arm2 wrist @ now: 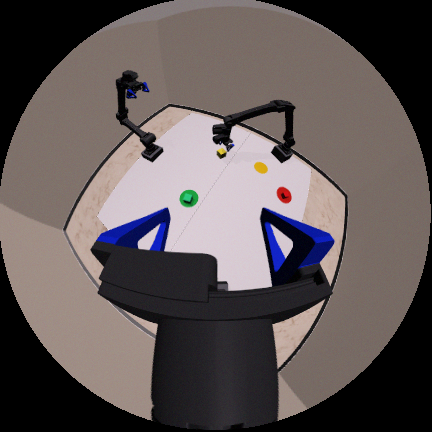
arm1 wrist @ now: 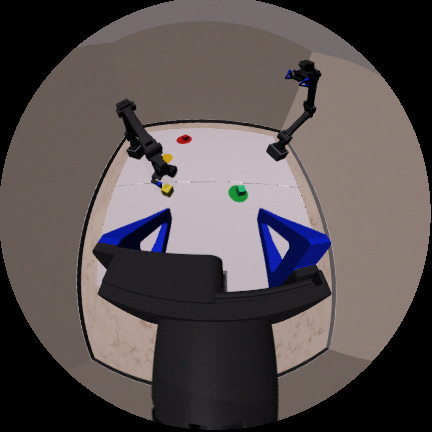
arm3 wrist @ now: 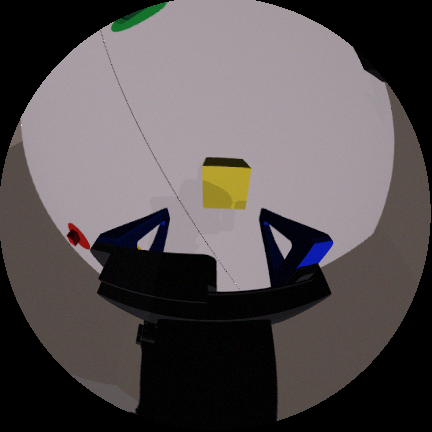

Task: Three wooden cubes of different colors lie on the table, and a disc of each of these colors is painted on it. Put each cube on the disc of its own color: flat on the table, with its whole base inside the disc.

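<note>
A yellow cube lies on the table, apart from the yellow disc. The green cube sits on the green disc. The red cube sits on the red disc. Arm3's gripper is open above the yellow cube, which shows ahead of its fingertips, slightly right of their middle. Arm1's gripper and arm2's gripper are open, empty and high, far from the cubes.
The white table top has a thin seam across it. In the arm1 wrist view, arm3 reaches over the table from the left and arm2 stands raised at the right. Arm1 stands raised at the left of the arm2 wrist view.
</note>
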